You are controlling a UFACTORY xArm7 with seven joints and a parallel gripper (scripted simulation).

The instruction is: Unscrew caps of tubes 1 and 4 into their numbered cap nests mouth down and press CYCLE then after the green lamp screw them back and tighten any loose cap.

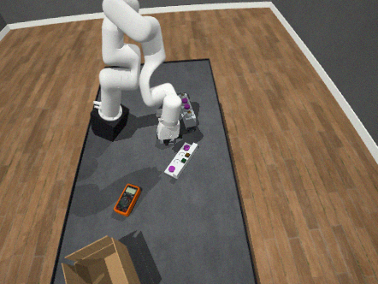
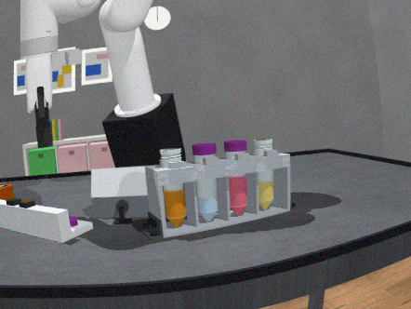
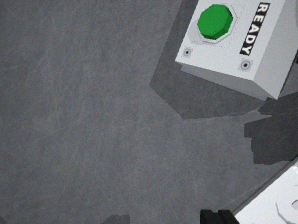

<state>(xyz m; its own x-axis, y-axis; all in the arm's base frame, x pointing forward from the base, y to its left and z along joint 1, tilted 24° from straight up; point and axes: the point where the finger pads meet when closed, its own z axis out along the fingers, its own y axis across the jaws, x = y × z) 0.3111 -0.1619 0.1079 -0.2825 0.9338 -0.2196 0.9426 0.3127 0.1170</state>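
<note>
The blue key is 40 mm behind my hand, 170 mm to the left of it and 90 mm below it. Also, from my hand: cardboard box (190 mm behind, 620 mm to the right, 70 mm below); green key (40 mm behind, 130 mm to the left, 90 mm below); key housing (20 mm behind, 150 mm to the left, 100 mm below).
</note>
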